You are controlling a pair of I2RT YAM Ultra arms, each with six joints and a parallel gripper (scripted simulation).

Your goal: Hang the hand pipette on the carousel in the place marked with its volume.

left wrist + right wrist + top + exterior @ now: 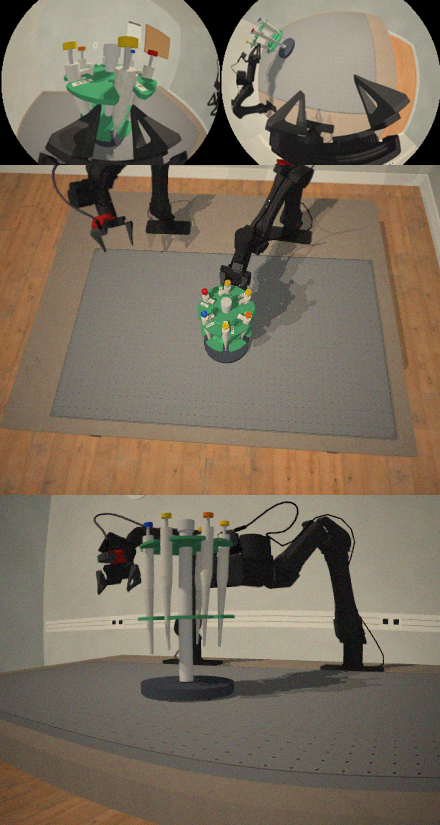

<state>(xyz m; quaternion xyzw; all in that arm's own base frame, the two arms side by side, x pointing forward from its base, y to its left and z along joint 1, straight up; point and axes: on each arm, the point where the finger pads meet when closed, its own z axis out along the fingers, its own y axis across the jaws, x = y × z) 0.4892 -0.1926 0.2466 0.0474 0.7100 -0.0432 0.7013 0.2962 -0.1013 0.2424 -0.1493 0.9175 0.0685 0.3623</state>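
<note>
Now: left hand 20 mm to the left of the pipette, 20 mm above it and 10 mm short of it.
</note>
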